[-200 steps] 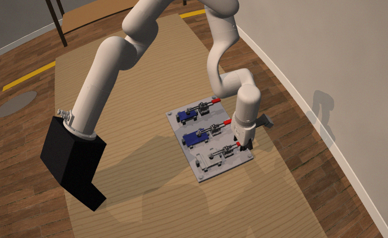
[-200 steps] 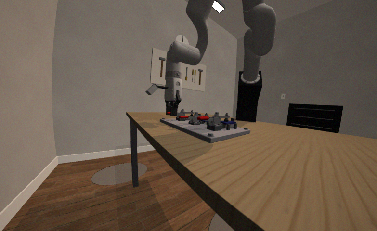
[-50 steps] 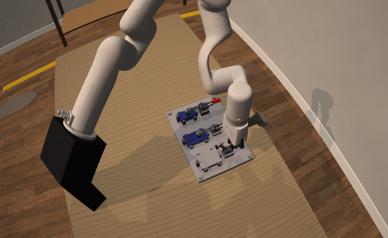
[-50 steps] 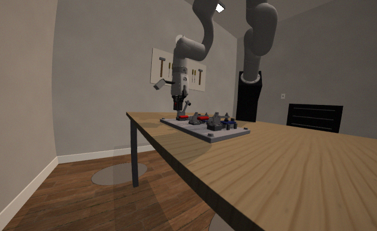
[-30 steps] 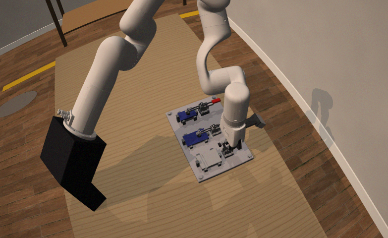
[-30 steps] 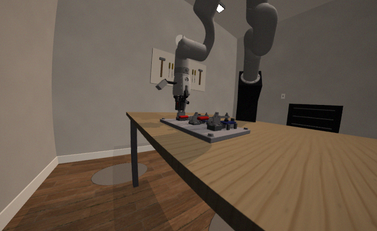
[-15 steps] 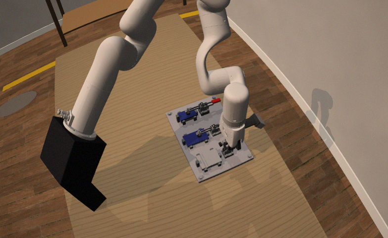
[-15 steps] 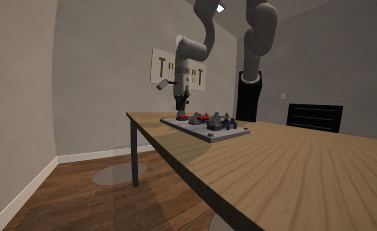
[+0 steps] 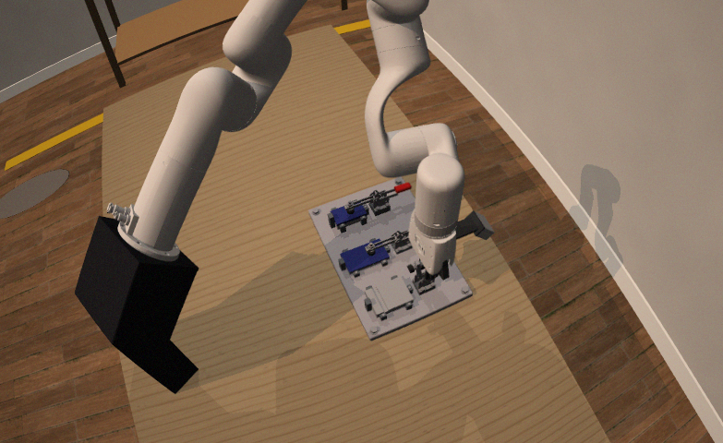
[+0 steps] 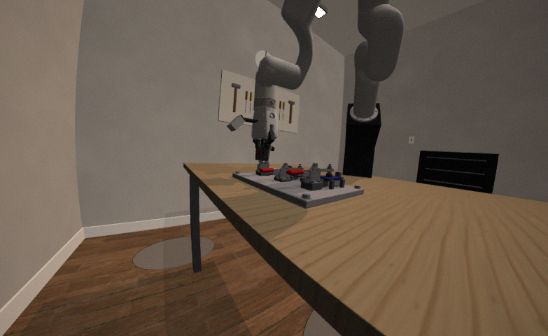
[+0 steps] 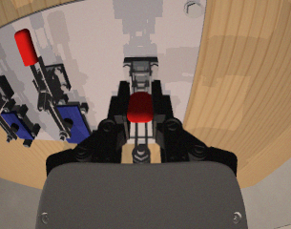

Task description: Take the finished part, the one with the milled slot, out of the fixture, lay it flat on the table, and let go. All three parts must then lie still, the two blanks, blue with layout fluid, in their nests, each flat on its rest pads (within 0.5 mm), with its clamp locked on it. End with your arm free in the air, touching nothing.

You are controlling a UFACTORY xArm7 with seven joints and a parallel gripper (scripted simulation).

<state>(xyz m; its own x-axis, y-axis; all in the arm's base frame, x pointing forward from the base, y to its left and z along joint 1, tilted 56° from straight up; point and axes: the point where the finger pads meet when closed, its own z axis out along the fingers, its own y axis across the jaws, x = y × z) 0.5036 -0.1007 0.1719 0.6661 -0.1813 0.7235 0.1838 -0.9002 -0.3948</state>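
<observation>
The grey finished part lies 90 mm behind my hand, 30 mm to the right of it and 60 mm below it. Round my hand: grey fixture plate (70 mm behind, 100 mm to the left, 80 mm below).
</observation>
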